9 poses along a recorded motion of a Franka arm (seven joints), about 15 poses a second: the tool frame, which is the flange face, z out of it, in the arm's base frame.
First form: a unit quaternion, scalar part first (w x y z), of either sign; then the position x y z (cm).
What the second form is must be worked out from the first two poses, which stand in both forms.
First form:
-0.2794 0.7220 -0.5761 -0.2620 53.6 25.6 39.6
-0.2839 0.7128 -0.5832 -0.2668 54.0 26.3 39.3
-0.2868 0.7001 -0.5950 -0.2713 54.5 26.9 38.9
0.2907 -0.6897 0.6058 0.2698 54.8 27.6 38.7
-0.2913 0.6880 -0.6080 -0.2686 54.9 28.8 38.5
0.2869 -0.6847 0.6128 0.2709 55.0 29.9 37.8
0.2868 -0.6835 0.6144 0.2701 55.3 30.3 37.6
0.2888 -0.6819 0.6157 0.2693 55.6 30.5 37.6
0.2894 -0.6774 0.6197 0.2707 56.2 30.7 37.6
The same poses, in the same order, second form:
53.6 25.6 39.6 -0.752 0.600 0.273 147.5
54.0 26.3 39.3 -0.743 0.608 0.278 147.0
54.5 26.9 38.9 -0.731 0.621 0.283 146.7
54.8 27.6 38.7 -0.721 0.633 0.282 146.2
54.9 28.8 38.5 -0.719 0.636 0.281 146.1
55.0 29.9 37.8 -0.715 0.640 0.283 146.7
55.3 30.3 37.6 -0.714 0.641 0.282 146.7
55.6 30.5 37.6 -0.712 0.643 0.281 146.4
56.2 30.7 37.6 -0.708 0.647 0.283 146.4

